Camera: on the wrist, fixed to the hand. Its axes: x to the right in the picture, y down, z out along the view.
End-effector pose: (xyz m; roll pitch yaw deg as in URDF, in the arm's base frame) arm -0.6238 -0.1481 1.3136 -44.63 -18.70 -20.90
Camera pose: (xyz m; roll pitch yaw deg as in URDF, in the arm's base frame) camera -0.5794 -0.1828 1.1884 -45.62 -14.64 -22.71
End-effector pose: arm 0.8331 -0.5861 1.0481 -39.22 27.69 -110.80
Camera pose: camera 0.8489 -0.5344 0.9219 -41.52 31.88 -112.40
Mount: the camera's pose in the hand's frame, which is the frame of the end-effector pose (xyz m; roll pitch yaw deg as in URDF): 0.0109 0.0837 -0.1083 -1.45 4.11 1.60
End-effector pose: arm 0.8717 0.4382 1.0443 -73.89 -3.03 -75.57
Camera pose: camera 0.7976 0.4019 0.9346 -75.29 -0.35 -79.07
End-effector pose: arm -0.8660 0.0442 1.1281 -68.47 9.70 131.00
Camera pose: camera -0.8072 0.0833 1.0103 -70.62 12.68 127.68
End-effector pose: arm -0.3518 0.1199 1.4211 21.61 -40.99 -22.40
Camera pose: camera -0.2570 0.2081 1.3755 17.70 -37.69 -18.61
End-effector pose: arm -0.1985 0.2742 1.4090 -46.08 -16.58 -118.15
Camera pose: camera -0.2392 0.2403 1.2823 -47.11 -12.57 -120.05
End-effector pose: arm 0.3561 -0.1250 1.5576 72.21 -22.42 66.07
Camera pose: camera 0.2353 -0.0798 1.6048 68.88 -22.61 70.84
